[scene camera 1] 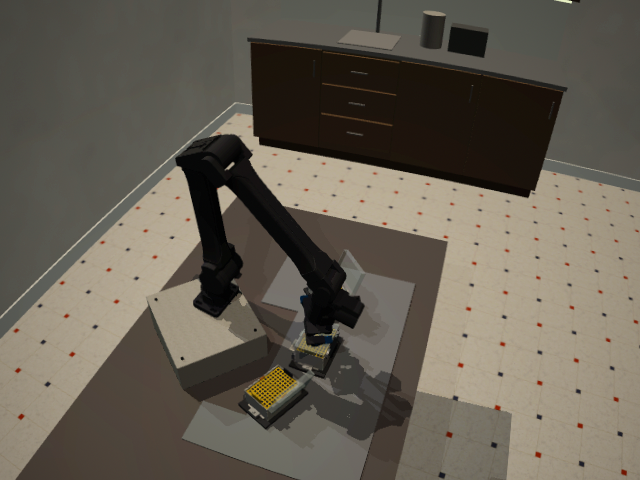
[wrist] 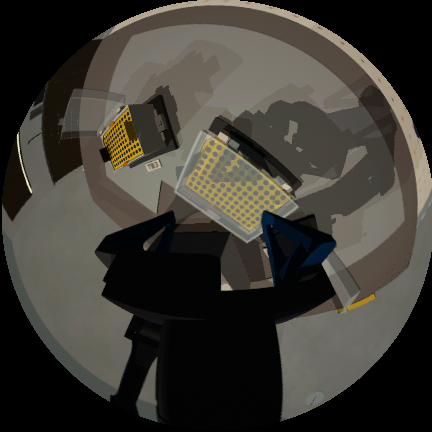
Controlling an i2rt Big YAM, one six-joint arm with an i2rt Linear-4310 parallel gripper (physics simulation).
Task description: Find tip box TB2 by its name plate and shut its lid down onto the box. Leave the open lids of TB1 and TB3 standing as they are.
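Frame: origin at the arm's base, x ahead, y left, z up, level; millimetres.
Seen in the pictures: gripper, fingertip midpoint: [scene camera 1: 312, 329] [wrist: 217, 215]; arm's base, link origin: [scene camera 1: 216, 297].
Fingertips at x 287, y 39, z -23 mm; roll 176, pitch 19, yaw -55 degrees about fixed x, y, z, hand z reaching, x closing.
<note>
Offsets run from my fingertips to a thing's top centre. "spot": to the spot under its first point. Level surfaces: height alone.
The middle tip box @[1 mm left, 3 mm ahead, 17 mm down] [scene camera 1: 311, 356] [wrist: 227, 182] has its clear lid over its yellow tip rack; whether it is fully seated I cannot tell. Its name plate is not readable. The far tip box @[206 mm left, 44 mm back, 20 mm down] [wrist: 122, 140] bears the plate TB3 @[spot: 152 mm left, 86 mm back, 92 mm down] [wrist: 153, 165]; its clear lid @[spot: 253 mm left, 15 mm ahead, 13 mm up] [scene camera 1: 353, 273] [wrist: 90, 112] stands open. The near tip box @[196 mm right, 15 mm back, 20 mm down] [scene camera 1: 271, 390] has its clear lid @[216 mm right, 48 mm ahead, 59 mm up] [scene camera 1: 305, 381] [wrist: 344, 282] open; its plate is unreadable, and a finger hides much of it in the wrist view. My gripper [scene camera 1: 318, 339] [wrist: 217, 215] is open and empty, over the robot-side part of the middle box.
The boxes stand on a grey mat @[94 mm down] [scene camera 1: 330, 454] over a brown floor area [scene camera 1: 103, 413]. The arm's pale pedestal [scene camera 1: 206, 341] is left of the boxes. A dark cabinet [scene camera 1: 361, 103] stands at the back. A yellow object [wrist: 366, 301] shows near the wrist view's lower right edge.
</note>
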